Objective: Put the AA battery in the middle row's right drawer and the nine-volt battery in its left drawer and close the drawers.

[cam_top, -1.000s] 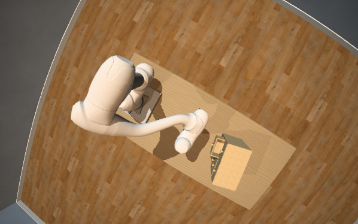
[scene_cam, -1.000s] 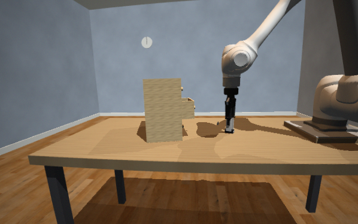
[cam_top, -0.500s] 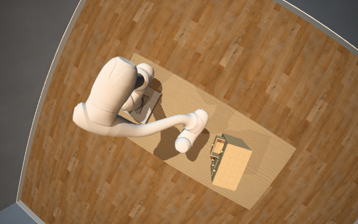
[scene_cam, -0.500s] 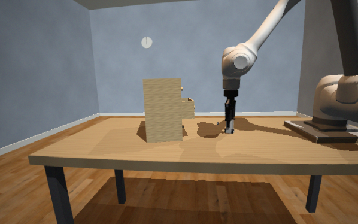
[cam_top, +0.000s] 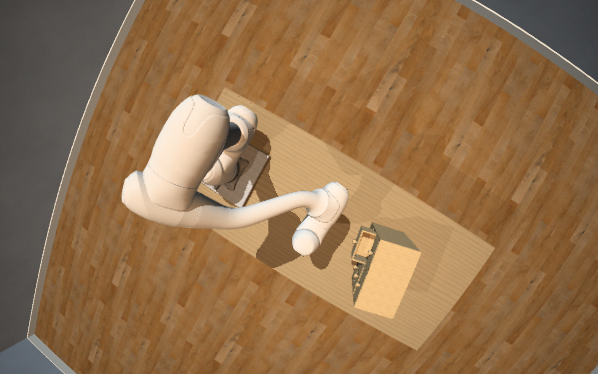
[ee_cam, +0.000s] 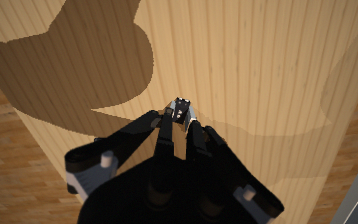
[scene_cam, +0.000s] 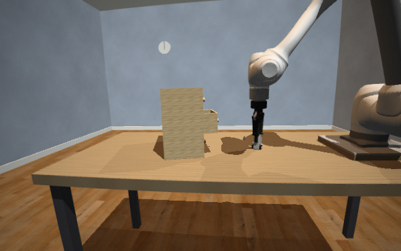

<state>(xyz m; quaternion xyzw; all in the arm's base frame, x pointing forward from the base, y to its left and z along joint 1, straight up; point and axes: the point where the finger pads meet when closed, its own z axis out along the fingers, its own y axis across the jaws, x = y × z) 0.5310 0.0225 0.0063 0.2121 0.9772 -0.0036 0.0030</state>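
The black nine-volt battery is 10 mm behind my hand and 30 mm below it. The rest, counted from my hand: black AA battery 50 mm ahead, 180 mm to the right, 30 mm below; orange AA battery 370 mm ahead, 50 mm to the right, 80 mm above.
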